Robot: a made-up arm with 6 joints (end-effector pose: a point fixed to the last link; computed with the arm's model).
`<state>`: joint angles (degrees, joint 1 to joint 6).
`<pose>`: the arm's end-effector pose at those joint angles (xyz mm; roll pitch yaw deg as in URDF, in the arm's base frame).
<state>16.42 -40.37 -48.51 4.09 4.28 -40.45</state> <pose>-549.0 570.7 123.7 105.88 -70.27 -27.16</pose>
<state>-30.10 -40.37 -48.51 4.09 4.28 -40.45</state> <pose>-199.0 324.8 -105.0 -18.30 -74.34 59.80</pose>
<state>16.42 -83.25 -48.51 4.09 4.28 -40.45</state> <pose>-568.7 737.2 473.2 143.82 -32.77 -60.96</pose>
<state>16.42 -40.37 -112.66 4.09 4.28 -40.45</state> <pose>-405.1 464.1 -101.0 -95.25 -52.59 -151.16</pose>
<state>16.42 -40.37 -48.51 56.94 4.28 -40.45</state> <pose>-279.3 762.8 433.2 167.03 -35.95 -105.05</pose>
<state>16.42 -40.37 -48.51 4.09 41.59 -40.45</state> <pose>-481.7 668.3 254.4 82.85 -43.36 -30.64</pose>
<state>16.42 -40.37 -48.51 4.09 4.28 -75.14</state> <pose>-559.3 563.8 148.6 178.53 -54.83 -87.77</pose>
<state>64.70 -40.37 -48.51 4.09 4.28 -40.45</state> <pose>-891.1 436.2 465.9 147.47 -45.06 -27.24</pose>
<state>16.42 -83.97 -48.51 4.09 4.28 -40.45</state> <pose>-568.5 737.6 479.8 144.06 -32.08 -61.12</pose>
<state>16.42 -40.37 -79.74 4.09 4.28 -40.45</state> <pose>-514.7 507.2 -2.8 -136.40 -77.67 -128.24</pose>
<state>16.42 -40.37 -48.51 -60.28 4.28 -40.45</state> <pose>-753.8 73.8 196.8 41.61 -26.27 58.18</pose>
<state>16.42 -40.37 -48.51 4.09 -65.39 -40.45</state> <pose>-386.6 399.3 -85.1 -75.24 -56.05 -159.73</pose>
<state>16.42 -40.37 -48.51 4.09 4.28 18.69</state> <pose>-553.2 552.3 81.7 30.53 -28.72 26.01</pose>
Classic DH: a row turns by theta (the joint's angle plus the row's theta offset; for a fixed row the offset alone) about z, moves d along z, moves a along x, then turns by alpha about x. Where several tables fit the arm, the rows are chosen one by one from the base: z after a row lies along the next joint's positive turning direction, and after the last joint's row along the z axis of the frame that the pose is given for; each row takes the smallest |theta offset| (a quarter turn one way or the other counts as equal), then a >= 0, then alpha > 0; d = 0 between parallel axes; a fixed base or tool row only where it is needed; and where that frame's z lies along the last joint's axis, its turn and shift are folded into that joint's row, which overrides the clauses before.
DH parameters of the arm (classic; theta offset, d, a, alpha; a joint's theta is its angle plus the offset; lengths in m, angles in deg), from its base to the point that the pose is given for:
base (fixed): -70.14 0.8215 -0.1578 -42.96
joint 1: -26.27 -0.4006 -0.1933 129.87
joint 2: -28.9 -0.0944 0.202 98.35
joint 3: 88.33 -0.0387 -0.0826 101.23
joint 4: -8.52 -0.0856 0.05 -90
joint 5: -26.22 0.2636 0.0865 -58.41
joint 6: -8.01 0.3187 0.0021 -112.22
tool (fixed): 148.05 -0.0503 0 0

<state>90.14 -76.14 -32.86 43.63 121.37 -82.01</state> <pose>-230.8 499.3 964.3 4.75 67.89 -89.36</pose>
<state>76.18 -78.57 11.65 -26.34 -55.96 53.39</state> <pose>-860.2 -4.5 644.1 81.16 -45.94 94.93</pose>
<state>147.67 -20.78 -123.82 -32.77 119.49 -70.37</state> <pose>-921.1 21.6 722.1 165.31 -0.74 -17.87</pose>
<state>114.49 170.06 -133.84 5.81 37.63 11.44</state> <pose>17.6 -264.8 1036.7 -103.20 64.89 95.34</pose>
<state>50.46 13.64 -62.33 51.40 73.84 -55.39</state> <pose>-597.5 617.5 532.3 125.73 -33.94 -52.54</pose>
